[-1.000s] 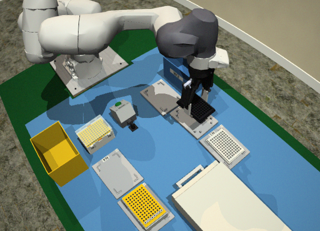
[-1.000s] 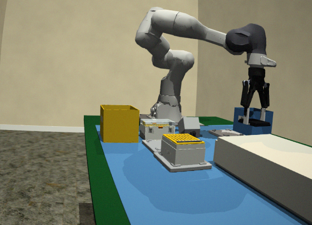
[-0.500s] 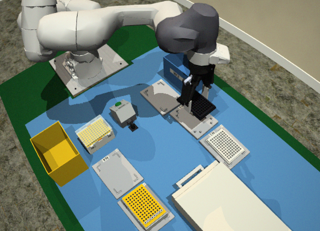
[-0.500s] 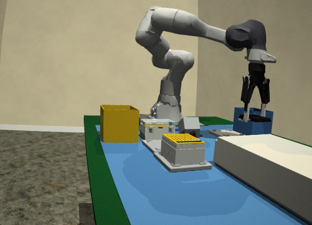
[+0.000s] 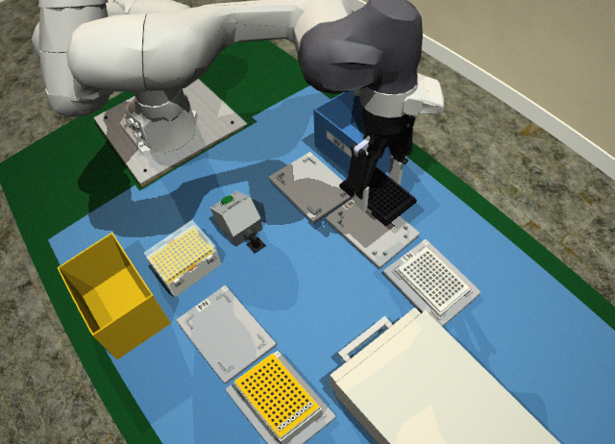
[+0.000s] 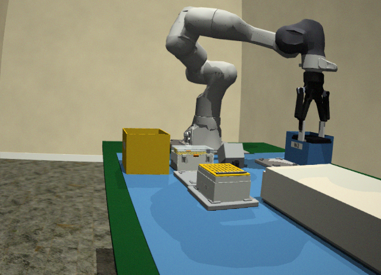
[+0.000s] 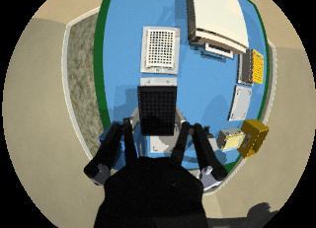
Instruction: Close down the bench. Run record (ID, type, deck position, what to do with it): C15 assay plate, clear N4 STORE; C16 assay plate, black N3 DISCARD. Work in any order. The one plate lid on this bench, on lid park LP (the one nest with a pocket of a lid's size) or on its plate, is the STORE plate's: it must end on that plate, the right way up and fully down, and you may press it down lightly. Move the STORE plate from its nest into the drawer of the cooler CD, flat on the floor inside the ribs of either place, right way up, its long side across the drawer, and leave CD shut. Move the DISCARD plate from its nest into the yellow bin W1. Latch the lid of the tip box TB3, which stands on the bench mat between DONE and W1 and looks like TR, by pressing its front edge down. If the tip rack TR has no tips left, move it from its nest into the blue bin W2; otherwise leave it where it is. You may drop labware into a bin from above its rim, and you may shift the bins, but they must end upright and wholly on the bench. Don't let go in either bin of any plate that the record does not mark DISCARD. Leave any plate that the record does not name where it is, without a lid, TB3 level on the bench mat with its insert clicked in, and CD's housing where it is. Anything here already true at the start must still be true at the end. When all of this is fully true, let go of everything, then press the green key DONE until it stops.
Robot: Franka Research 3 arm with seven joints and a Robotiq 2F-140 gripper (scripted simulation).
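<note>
Now: hand 480 mm to the left of the yellow bin W1, 270 mm past it and 100 mm above it. From my hand the other things lie so: nest N3 (140 mm below); then black plate (20 mm below); then white plate (170 mm ahead, 120 mm below, 40 mm to the right).
</note>
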